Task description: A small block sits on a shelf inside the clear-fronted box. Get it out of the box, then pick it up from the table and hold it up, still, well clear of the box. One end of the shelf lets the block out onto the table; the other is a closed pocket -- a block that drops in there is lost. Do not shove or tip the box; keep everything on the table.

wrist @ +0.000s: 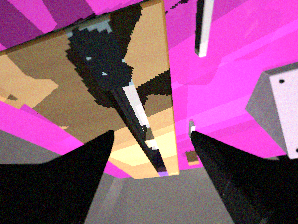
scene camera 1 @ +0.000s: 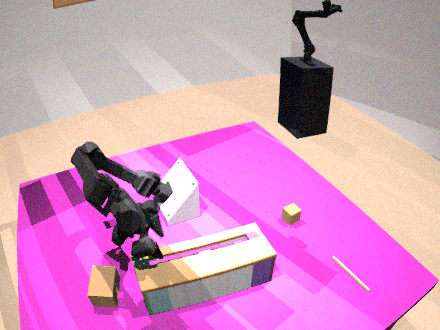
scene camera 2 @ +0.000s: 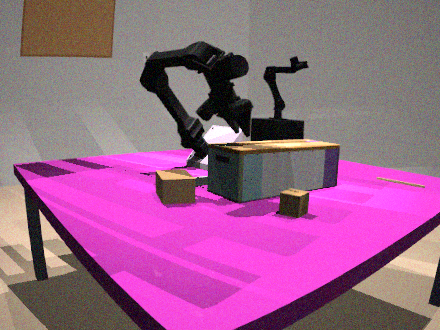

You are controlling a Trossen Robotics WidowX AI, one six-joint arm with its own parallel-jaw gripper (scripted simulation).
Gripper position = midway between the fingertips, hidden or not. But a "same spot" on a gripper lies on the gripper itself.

Labels:
my gripper: wrist 153,134; scene camera 1; scene camera 2
long box: wrist; scene camera 1; scene camera 2 242,171
same spot on long box: [scene camera 1: 184,277] = [wrist: 87,141]
same spot on my gripper: [scene camera 2: 243,121] = [scene camera 1: 154,252]

